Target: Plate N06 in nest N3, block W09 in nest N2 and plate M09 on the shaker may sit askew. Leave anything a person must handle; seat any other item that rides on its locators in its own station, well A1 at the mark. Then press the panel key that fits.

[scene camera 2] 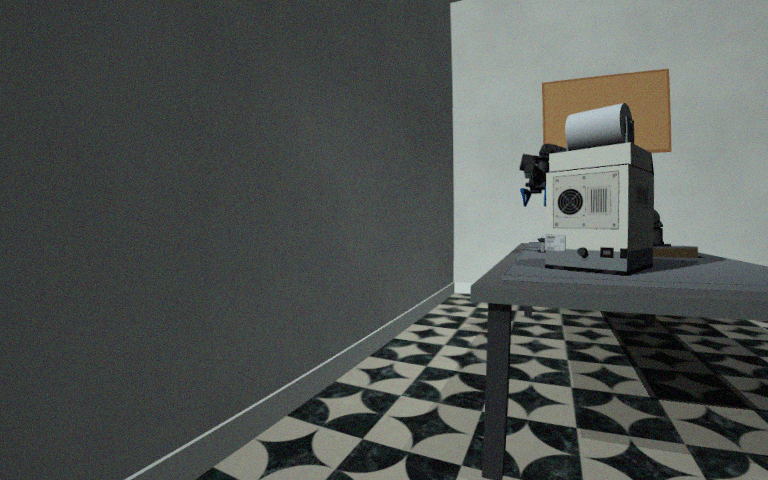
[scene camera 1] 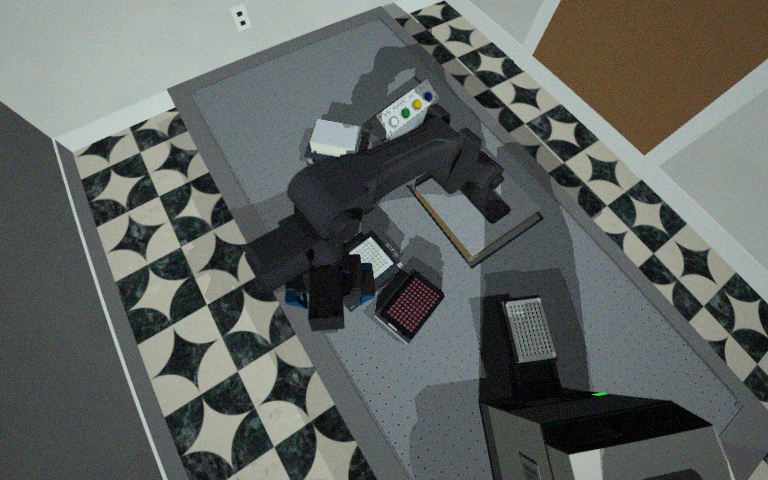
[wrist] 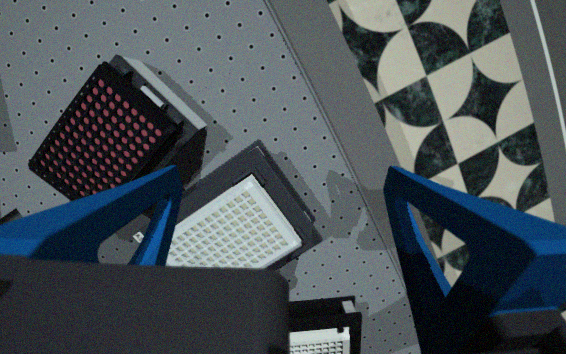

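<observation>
My gripper (scene camera 1: pixel 331 297) (scene camera 2: pixel 535 202) (wrist: pixel 283 177) is open and empty, high above the table near its edge. A black plate with red wells (scene camera 1: pixel 412 305) (wrist: pixel 100 137) sits on a raised station, left of the fingers in the wrist view. A white plate with yellowish wells (scene camera 1: pixel 370 256) (wrist: pixel 237 227) lies in a dark nest (wrist: pixel 287 192), partly behind the gripper body. Part of another white gridded item (wrist: pixel 320 345) shows in a black holder at the wrist view's bottom. Labels and exact seating cannot be made out. The key panel (scene camera 1: pixel 386 127) has white, green, yellow and blue keys.
A large instrument (scene camera 1: pixel 515 430) (scene camera 2: pixel 589 161) stands on the table (scene camera 1: pixel 373 367) (scene camera 2: pixel 566 297); a light grid plate (scene camera 1: pixel 530 328) lies on its dark extended tray. A raised open frame (scene camera 1: pixel 441 223) stands beyond the nests. A white-topped box (scene camera 1: pixel 335 135) stands beside the key panel.
</observation>
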